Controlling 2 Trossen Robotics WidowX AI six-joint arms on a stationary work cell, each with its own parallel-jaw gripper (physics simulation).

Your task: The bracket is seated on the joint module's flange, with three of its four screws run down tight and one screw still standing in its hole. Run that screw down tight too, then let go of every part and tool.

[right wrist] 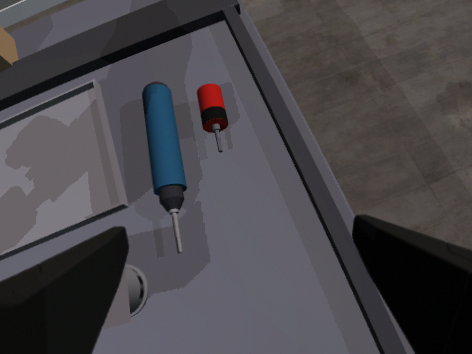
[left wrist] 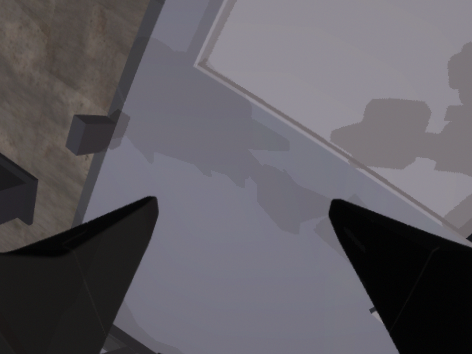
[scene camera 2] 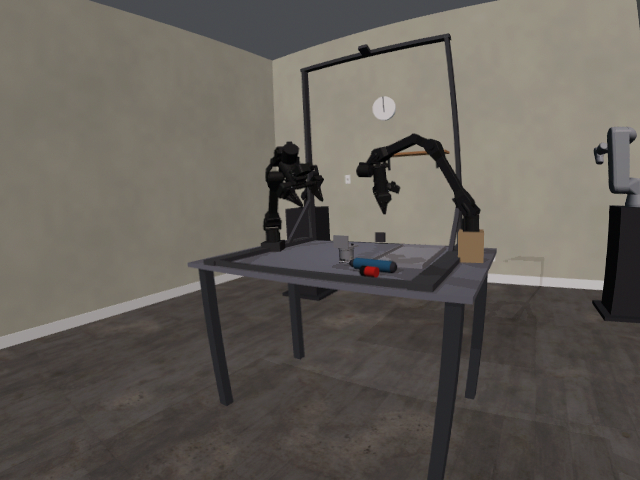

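Seen in the pictures: left gripper, between the fingertips: [left wrist: 245, 206] [scene camera 2: 383, 211]; right gripper, between the fingertips: [right wrist: 241, 232] [scene camera 2: 312, 203]; left arm's base, origin of its link: [scene camera 2: 471, 230]; right arm's base, origin of its link: [scene camera 2: 272, 241].
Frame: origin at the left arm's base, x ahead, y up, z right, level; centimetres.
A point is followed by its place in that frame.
The joint module [scene camera 2: 346, 254] @[x 47.4, y -8.0, z -13.6 cm] [right wrist: 136, 290] @[x 49.6, y -8.8, z -13.6 cm] stands on the table with the pale bracket plate [scene camera 2: 340, 241] @[x 49.4, y -2.8, z -14.3 cm] [right wrist: 120, 309] @[x 51.5, y -3.7, z -13.7 cm] at its top. In the right wrist view a finger partly covers both, and the screws cannot be made out. A blue driver [scene camera 2: 373, 264] @[x 32.7, y -8.7, z -25.6 cm] [right wrist: 164, 137] @[x 34.5, y -7.6, z -24.0 cm] with a dark nose and thin bit lies beside the module. A short red driver [scene camera 2: 370, 271] @[x 31.4, y -9.3, z -33.2 cm] [right wrist: 212, 102] @[x 32.8, y -8.2, z -31.5 cm] with a black band lies next to it. My right gripper [scene camera 2: 312, 202] @[x 53.7, y 12.6, z -27.5 cm] [right wrist: 241, 232] @[x 53.7, y 12.6, z -27.5 cm] is open and empty, high above the table. My left gripper [scene camera 2: 383, 210] @[x 39.7, y 6.8, z 13.9 cm] [left wrist: 245, 206] @[x 39.7, y 6.8, z 13.9 cm] is open and empty, high over the table.
A shallow tray [left wrist: 280, 116] @[x 35.3, y -9.9, z 14.2 cm] [right wrist: 111, 150] @[x 30.5, y -10.2, z -16.2 cm] lies beside the blue driver. Dark raised rails [scene camera 2: 310, 277] @[x 50.6, y -11.2, z -38.1 cm] [right wrist: 295, 165] @[x 45.0, y -10.9, z -36.8 cm] border the work area. A tan box [scene camera 2: 470, 246] @[x 0.2, y -5.3, z -5.0 cm] [right wrist: 6, 47] @[x 0.7, y -8.8, z -5.0 cm] stands at the left arm's base. An overhead frame [scene camera 2: 454, 103] @[x 5.6, y 56.6, z 28.4 cm] rises behind the table.
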